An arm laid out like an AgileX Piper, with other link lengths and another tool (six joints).
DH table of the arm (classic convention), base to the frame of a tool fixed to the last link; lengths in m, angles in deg. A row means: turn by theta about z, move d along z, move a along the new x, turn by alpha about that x. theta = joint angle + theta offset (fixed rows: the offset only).
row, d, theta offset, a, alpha
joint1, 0.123, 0, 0, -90
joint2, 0, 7.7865, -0.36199, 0
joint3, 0, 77.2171, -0.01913, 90
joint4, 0.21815, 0, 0, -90
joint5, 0, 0, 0, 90
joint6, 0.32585, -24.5, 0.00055, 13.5
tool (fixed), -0.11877, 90, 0, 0
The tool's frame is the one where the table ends.
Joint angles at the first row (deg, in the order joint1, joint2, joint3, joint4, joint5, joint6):
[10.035 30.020 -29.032 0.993 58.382 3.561]
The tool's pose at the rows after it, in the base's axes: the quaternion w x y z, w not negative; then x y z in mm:
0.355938, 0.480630, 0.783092, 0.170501, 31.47, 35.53, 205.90
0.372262, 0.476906, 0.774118, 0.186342, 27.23, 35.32, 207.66
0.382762, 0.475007, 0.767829, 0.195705, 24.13, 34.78, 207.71
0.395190, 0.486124, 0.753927, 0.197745, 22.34, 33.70, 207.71
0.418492, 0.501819, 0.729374, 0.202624, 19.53, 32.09, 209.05
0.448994, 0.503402, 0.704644, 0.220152, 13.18, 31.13, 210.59
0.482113, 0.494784, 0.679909, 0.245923, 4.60, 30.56, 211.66
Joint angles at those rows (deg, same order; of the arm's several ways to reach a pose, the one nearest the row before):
[10.034 25.246 -29.033 1.237 58.382 2.594]
[10.038 22.420 -29.032 1.412 58.382 2.416]
[10.033 20.473 -28.864 1.416 58.382 2.411]
[8.095 18.699 -28.738 1.469 58.437 2.412]
[5.097 15.632 -28.740 1.469 58.438 2.464]
[3.677 10.910 -28.739 1.467 58.437 2.467]
[3.433 5.245 -28.740 1.470 58.440 2.463]

